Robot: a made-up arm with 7 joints. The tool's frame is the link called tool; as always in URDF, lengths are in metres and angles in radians. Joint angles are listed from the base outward. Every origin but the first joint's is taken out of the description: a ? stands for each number. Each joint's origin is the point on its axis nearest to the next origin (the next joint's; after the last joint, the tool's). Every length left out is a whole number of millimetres.
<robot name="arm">
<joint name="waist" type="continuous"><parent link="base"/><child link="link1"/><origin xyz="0.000 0.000 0.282"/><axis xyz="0 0 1"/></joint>
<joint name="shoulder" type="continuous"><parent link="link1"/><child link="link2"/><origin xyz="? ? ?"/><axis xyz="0 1 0"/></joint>
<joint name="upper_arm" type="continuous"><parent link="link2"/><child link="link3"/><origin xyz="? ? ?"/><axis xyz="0 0 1"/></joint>
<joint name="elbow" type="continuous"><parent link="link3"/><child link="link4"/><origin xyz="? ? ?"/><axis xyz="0 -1 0"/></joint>
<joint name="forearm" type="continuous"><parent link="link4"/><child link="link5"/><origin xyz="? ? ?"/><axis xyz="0 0 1"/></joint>
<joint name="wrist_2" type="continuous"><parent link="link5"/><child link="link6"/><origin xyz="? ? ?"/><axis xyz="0 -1 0"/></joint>
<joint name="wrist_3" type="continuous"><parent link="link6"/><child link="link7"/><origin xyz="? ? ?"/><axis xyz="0 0 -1"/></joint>
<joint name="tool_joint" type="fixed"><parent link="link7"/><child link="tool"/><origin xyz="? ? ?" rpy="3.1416 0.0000 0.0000"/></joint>
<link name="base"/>
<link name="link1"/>
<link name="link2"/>
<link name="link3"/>
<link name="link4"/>
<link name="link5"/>
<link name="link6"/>
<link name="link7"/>
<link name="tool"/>
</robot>
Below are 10 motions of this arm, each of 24 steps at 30 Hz.
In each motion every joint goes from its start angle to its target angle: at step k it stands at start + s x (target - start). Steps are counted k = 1, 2, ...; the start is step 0. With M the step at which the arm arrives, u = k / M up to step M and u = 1 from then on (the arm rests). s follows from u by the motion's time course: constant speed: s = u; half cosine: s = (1 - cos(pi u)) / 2; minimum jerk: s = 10 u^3 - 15 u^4 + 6 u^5.
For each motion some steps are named. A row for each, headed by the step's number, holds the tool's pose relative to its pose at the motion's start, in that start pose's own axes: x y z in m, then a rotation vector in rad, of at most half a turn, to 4 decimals.
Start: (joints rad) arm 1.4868 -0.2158 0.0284 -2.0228 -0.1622 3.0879 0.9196
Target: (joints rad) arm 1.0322 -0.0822 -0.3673 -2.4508 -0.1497 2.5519 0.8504
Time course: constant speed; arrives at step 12
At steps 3, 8, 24:
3: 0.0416 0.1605 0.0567 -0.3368 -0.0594 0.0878
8: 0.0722 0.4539 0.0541 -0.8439 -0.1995 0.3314
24: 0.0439 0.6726 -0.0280 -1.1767 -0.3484 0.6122

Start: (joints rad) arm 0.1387 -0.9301 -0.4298 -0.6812 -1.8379 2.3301 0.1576
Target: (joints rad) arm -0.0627 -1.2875 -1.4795 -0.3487 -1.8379 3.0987 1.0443
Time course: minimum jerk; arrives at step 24
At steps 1, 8, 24:
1: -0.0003 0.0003 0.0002 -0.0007 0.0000 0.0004
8: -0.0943 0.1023 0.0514 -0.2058 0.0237 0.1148
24: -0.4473 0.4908 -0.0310 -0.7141 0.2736 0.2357

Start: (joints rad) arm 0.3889 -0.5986 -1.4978 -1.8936 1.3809 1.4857 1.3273
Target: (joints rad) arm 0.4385 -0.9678 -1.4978 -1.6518 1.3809 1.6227 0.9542
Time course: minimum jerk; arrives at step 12
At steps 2, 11, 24:
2: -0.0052 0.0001 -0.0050 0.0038 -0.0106 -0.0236
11: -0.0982 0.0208 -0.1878 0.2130 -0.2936 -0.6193
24: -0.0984 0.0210 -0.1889 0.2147 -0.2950 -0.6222

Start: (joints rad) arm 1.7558 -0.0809 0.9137 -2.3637 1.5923 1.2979 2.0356
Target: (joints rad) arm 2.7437 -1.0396 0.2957 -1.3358 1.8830 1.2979 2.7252
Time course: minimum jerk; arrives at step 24
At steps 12, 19, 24:
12: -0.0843 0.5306 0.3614 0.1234 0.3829 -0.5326
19: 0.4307 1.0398 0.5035 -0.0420 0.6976 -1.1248
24: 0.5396 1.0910 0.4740 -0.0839 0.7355 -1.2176

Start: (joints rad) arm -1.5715 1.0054 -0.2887 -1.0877 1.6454 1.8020 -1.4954
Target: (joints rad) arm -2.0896 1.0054 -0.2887 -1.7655 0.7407 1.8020 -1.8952
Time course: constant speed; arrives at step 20
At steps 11, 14, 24:
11: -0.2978 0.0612 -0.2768 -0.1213 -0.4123 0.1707
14: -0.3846 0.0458 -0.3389 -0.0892 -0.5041 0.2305
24: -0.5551 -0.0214 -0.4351 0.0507 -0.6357 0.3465

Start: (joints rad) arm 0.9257 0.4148 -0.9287 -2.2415 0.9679 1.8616 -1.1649
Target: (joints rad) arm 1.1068 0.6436 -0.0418 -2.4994 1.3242 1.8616 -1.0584
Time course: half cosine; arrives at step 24
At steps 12, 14, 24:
12: -0.0046 -0.1298 0.3658 0.2292 -0.3768 -0.0143
14: -0.0402 -0.1653 0.4486 0.2749 -0.4834 -0.0025
24: -0.2027 -0.2589 0.6341 0.3669 -0.8029 0.0575

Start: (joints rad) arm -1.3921 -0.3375 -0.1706 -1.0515 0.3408 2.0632 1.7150
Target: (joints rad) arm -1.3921 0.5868 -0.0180 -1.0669 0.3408 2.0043 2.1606
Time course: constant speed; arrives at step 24
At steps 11, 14, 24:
11: 0.0736 0.1051 0.4559 -0.4359 0.1526 0.2462
14: 0.1045 0.1654 0.5668 -0.5503 0.2077 0.3154
24: 0.2292 0.4481 0.8651 -0.9150 0.4343 0.5449

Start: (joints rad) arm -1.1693 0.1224 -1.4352 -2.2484 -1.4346 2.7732 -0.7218
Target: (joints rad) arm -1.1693 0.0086 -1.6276 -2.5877 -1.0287 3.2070 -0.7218
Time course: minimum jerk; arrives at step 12
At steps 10, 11, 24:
10: -0.0399 -0.1627 0.0294 0.1204 0.4477 0.5472
11: -0.0409 -0.1681 0.0299 0.1227 0.4578 0.5672
24: -0.0410 -0.1691 0.0299 0.1231 0.4595 0.5705

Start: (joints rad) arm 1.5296 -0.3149 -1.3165 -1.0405 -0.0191 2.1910 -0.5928
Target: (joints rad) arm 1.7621 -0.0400 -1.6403 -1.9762 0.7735 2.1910 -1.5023
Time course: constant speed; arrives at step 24
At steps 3, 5, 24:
3: -0.0201 -0.0296 0.0894 0.1223 -0.0744 -0.0748
5: -0.0399 -0.0505 0.1451 0.2028 -0.1190 -0.1173
24: -0.4147 -0.2455 0.4535 0.8192 -0.3568 -0.2321

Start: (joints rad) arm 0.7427 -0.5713 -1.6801 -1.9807 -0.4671 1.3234 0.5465
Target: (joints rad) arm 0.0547 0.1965 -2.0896 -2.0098 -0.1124 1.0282 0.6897
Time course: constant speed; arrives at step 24
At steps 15, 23, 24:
15: -0.0753 0.4023 0.1067 0.1661 -0.3860 0.8265
23: -0.2216 0.5580 0.1681 0.3243 -0.5827 1.2486
24: -0.2433 0.5723 0.1749 0.3466 -0.6056 1.3002

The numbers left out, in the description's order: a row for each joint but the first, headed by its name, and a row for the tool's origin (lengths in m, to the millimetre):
shoulder: 0.000 0.000 0.000
upper_arm: 0.000 0.000 0.443
elbow: 0.125 0.000 0.000
forearm: -0.114 0.000 0.529
wrist_2: 0.000 0.000 0.000
wrist_3: 0.134 0.000 0.000
tool: 0.000 0.000 0.000

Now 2 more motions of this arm.
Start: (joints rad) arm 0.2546 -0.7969 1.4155 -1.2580 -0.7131 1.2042 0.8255
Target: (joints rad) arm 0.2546 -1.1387 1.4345 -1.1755 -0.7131 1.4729 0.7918
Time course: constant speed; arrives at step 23
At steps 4, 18, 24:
4: -0.0308 -0.0001 -0.0448 0.0223 0.0915 0.0116
18: -0.1654 -0.0111 -0.1856 0.0931 0.4182 0.0272
24: -0.2226 -0.0191 -0.2282 0.1155 0.5367 0.0234

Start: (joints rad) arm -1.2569 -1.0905 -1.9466 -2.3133 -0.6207 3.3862 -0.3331
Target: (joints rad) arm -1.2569 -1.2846 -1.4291 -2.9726 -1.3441 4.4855 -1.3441
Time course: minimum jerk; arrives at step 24
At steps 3, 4, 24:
3: 0.0003 -0.0090 -0.0006 0.0115 0.0178 -0.0275
4: 0.0005 -0.0198 -0.0016 0.0252 0.0398 -0.0605
24: -0.1114 -0.3575 -0.2131 0.2620 1.7184 -0.9112

